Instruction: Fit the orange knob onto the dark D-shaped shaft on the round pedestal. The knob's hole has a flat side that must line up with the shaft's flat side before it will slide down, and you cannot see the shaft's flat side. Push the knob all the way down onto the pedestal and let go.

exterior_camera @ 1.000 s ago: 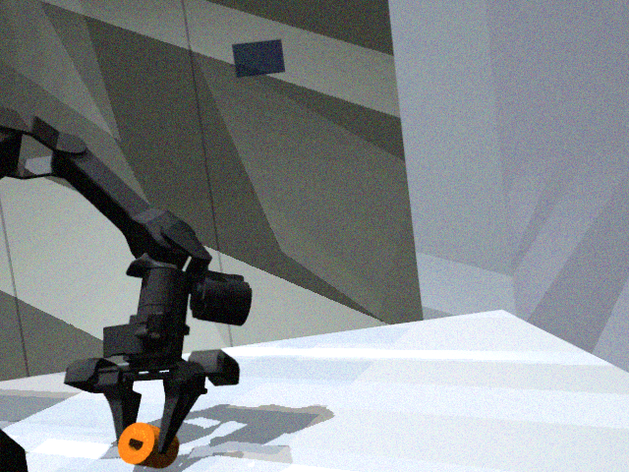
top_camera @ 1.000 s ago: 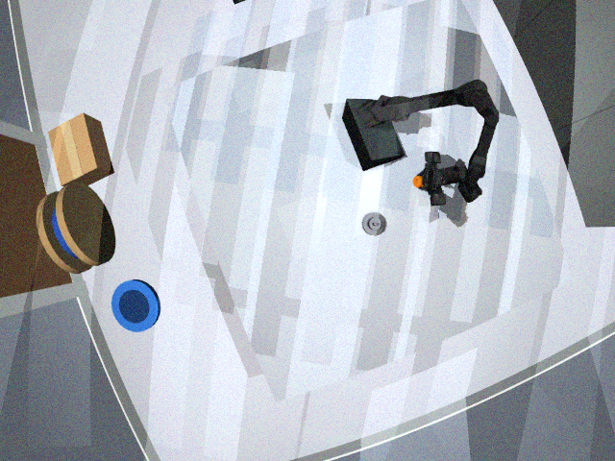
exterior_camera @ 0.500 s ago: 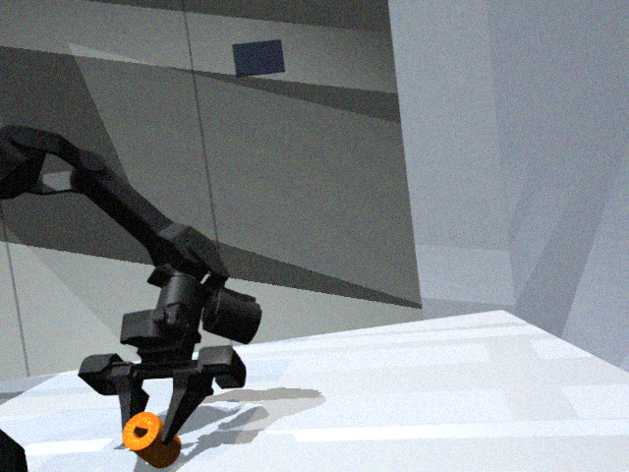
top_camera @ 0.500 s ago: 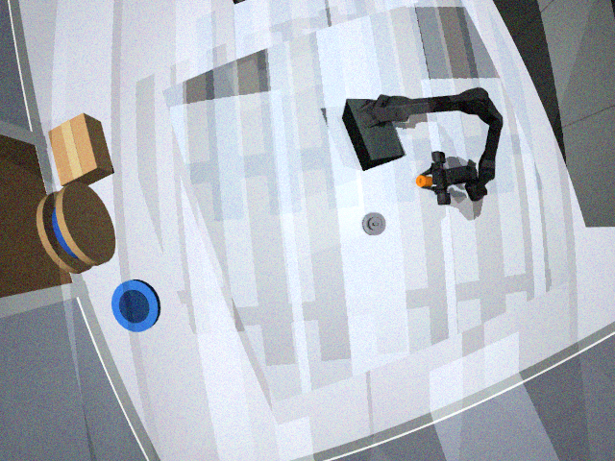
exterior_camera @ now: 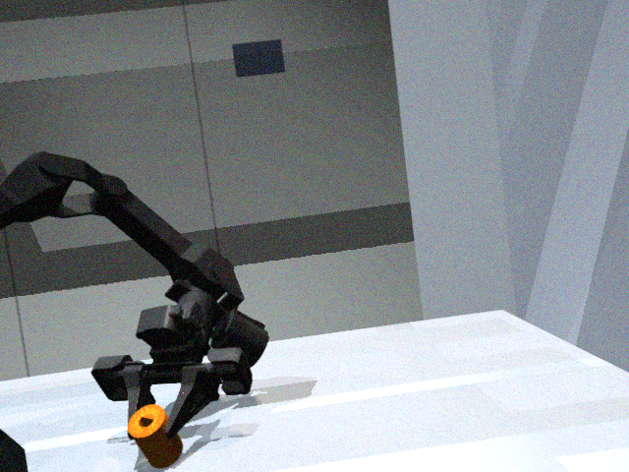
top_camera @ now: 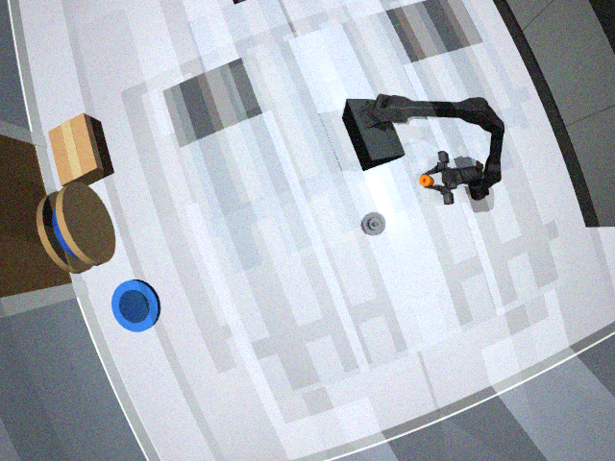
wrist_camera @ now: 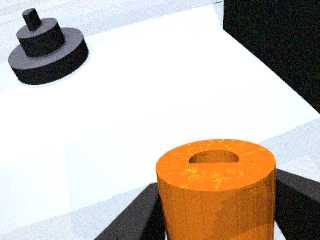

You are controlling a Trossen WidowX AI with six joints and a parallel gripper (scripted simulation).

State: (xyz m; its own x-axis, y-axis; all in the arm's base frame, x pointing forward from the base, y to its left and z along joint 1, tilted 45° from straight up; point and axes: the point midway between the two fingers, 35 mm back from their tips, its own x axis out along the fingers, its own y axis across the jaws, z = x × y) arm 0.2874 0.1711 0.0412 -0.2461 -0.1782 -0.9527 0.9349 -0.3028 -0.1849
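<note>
My gripper tip is 1 cm to the right of the orange knob, 1 cm short of it and 1 cm above it. The rest, counted from my gripper tip: dark shaft: 23 cm to the right, 6 cm ahead, 1 cm below.
</note>
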